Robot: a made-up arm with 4 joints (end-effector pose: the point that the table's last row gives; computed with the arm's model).
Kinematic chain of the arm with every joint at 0, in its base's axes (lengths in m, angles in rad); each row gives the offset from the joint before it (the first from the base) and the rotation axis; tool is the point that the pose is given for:
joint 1: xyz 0 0 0.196 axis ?
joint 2: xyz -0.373 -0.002 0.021 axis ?
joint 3: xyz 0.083 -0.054 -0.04 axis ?
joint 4: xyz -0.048 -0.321 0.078 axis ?
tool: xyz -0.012 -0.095 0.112
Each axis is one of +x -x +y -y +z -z.
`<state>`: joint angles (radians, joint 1 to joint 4).
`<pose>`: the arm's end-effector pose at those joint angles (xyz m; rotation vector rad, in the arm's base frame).
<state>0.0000 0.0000 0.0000 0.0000</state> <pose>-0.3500 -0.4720 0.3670 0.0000 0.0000 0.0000</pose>
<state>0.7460 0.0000 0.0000 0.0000</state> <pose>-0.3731 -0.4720 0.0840 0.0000 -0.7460 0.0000</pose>
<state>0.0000 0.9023 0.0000 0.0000</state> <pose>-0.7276 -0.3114 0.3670 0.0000 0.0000 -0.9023</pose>
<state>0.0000 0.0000 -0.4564 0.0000</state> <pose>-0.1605 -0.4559 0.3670 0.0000 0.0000 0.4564</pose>
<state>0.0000 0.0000 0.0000 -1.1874</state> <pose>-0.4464 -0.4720 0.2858 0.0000 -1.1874 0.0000</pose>
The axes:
joint 1: -y
joint 2: -z
joint 3: -z
joint 4: +y

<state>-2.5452 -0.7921 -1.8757 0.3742</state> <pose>0.1523 0.3810 0.0968 2.6574 0.7209 1.4014</pose>
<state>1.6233 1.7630 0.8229 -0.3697</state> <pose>-0.1286 0.3328 -0.3882 1.6214 -0.6620 -2.2388</pose>
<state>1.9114 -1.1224 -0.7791 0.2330</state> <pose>-0.1997 0.1525 0.2484 -1.8182 -1.0999 0.9900</pose>
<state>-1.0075 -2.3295 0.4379 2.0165</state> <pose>0.0105 0.2818 0.2198 -1.2052 1.7958 2.1828</pose>
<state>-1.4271 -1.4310 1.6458 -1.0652</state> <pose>0.0237 -0.3014 0.7500 -0.2047 0.3605 -0.0689</pose>
